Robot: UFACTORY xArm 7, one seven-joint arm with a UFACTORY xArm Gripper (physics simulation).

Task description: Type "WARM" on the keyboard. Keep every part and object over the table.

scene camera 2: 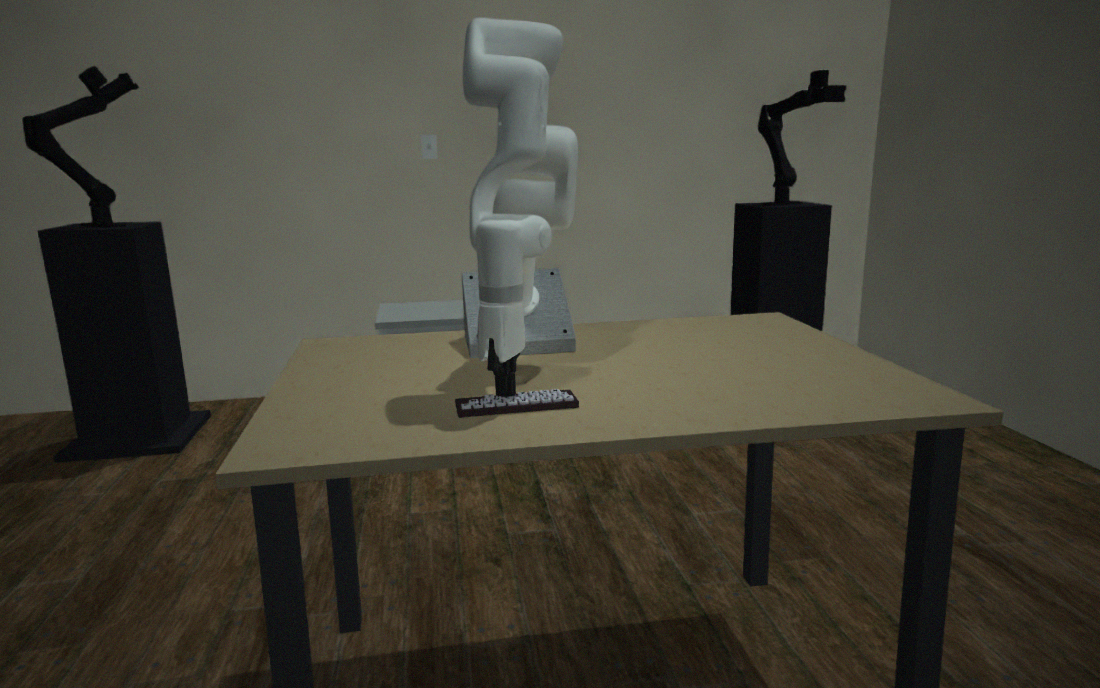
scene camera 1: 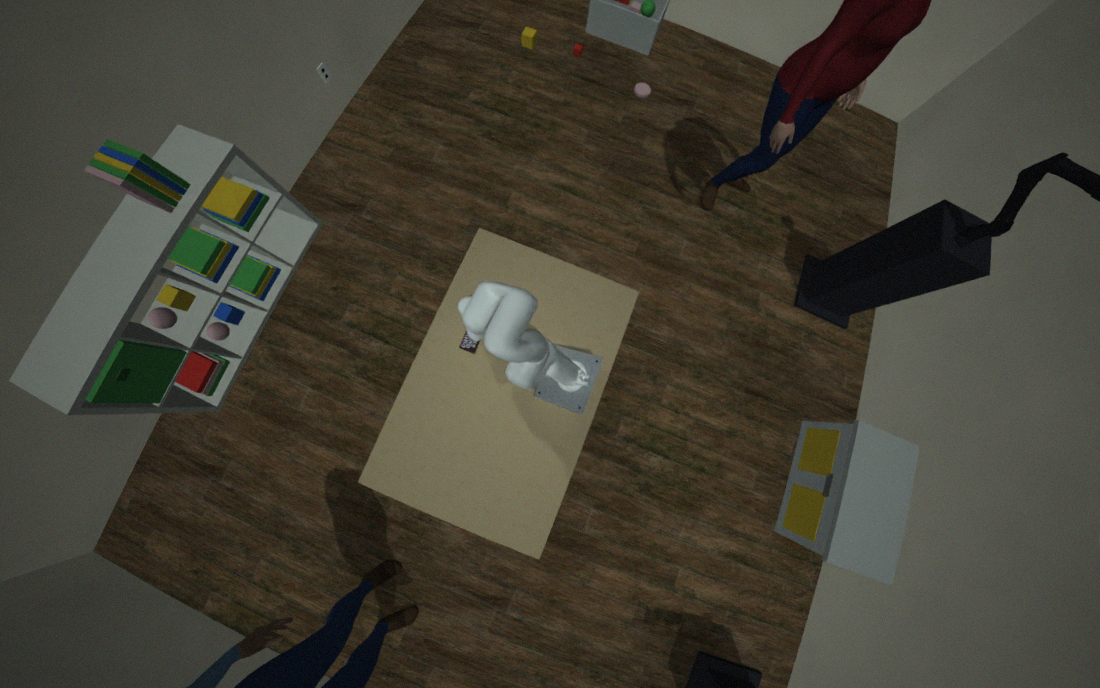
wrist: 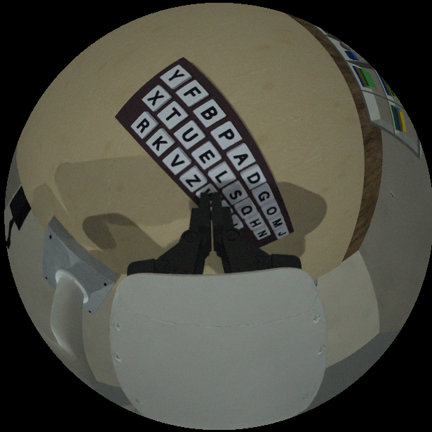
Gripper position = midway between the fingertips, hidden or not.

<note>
In view: the gripper [wrist: 210, 205] and a keyboard [scene camera 2: 545, 400].
The keyboard shows as well in the wrist view [wrist: 191, 113].
</note>
